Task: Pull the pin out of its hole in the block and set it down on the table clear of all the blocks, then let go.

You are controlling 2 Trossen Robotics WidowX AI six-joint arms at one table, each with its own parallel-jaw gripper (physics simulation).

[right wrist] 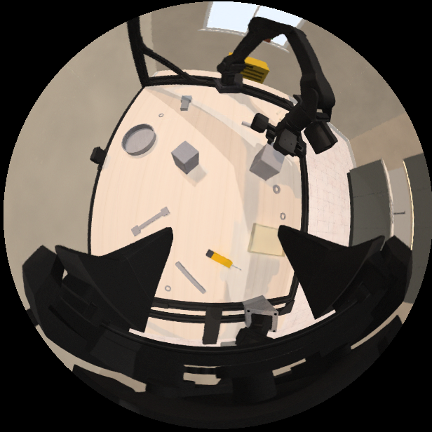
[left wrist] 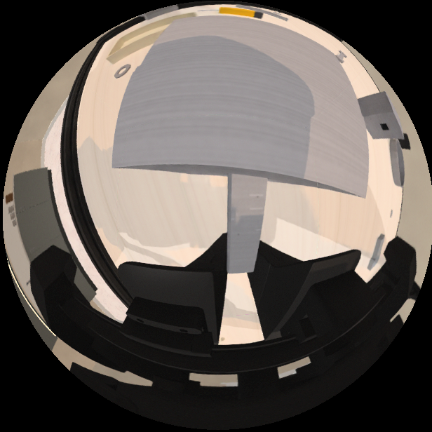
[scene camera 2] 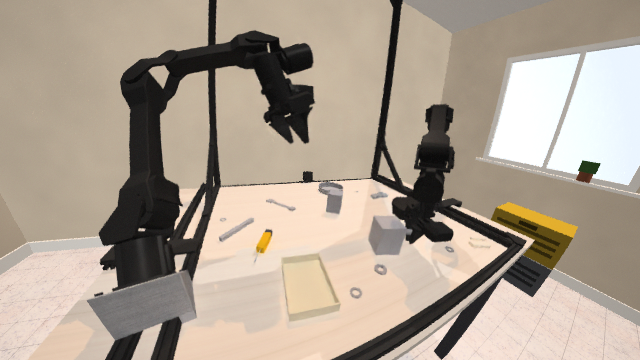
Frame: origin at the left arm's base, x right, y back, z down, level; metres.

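Seen in the pictures: left gripper, fingertip midpoint: (scene camera 2: 409, 242); right gripper, fingertip midpoint: (scene camera 2: 298, 143); right arm's base, link origin: (scene camera 2: 147, 281).
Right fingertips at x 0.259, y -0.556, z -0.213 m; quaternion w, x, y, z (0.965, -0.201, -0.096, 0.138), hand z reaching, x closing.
Offsets run from my right fingertips to a thing's top centre.
The big grey block @[dx -0.222, dy +0.118, dz +0.167 m] (scene camera 2: 386, 236) (left wrist: 215, 110) (right wrist: 266, 164) stands at the right of the table in scene camera 2. The pin @[dx -0.258, dy +0.158, dz +0.191 m] (scene camera 2: 408, 232) (left wrist: 246, 220), a grey square bar, spans from the block's side to my left gripper (scene camera 2: 411, 231) (left wrist: 234, 237). My left gripper is shut on the pin near its outer end, with a long stretch bare between fingertips and block. Whether the inner end is inside the hole is hidden behind the block's edge. My right gripper (scene camera 2: 299, 142) (right wrist: 226, 231) is open and empty, high above the table.
A smaller grey block @[dx +0.001, dy +0.187, dz +0.177 m] (scene camera 2: 334, 202) (left wrist: 381, 115) (right wrist: 185, 157) stands farther back, near a round grey dish. A yellow tray @[dx -0.164, dy -0.112, dz +0.225 m] (scene camera 2: 285, 290), two rings @[dx -0.252, dy +0.035, dz +0.244 m] (scene camera 2: 380, 269) @[dx -0.243, dy -0.057, dz +0.244 m] (scene camera 2: 355, 292), a yellow screwdriver @[dx -0.013, dy -0.116, dz +0.229 m] (scene camera 2: 264, 242) (right wrist: 220, 259) and a grey bar @[dx +0.094, dy -0.130, dz +0.235 m] (scene camera 2: 236, 229) (right wrist: 190, 277) lie on the table.
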